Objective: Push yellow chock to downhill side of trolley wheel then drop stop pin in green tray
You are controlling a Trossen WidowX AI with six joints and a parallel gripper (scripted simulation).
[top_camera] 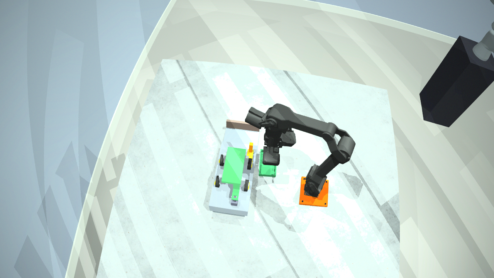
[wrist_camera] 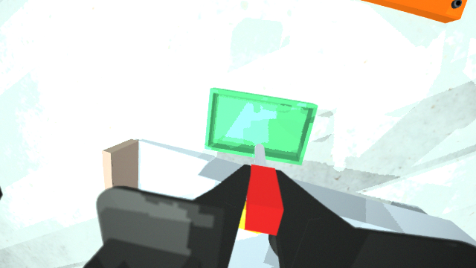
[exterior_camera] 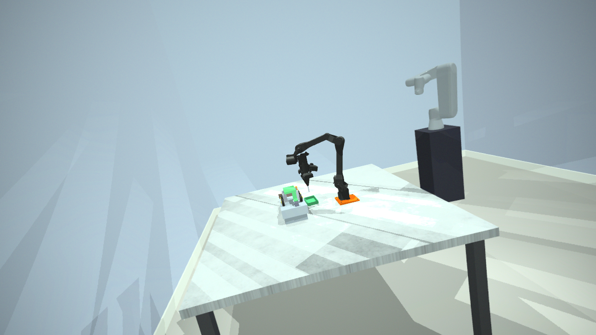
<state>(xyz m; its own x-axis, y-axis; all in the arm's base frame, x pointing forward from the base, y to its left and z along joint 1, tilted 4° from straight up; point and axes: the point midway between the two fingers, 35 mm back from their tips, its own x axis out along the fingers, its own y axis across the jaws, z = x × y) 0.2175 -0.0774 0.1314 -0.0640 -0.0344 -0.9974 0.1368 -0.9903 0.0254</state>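
Now: gripper tip 8 cm short of the yellow chock, 1 cm to the right of it and 4 cm above it. From my gripper tip the other things lie so: red-headed stop pin (right at my gripper tip); then green-topped trolley (12 cm ahead, 11 cm to the left, 1 cm below); then grey ramp block (12 cm ahead, 11 cm to the left, 7 cm below).
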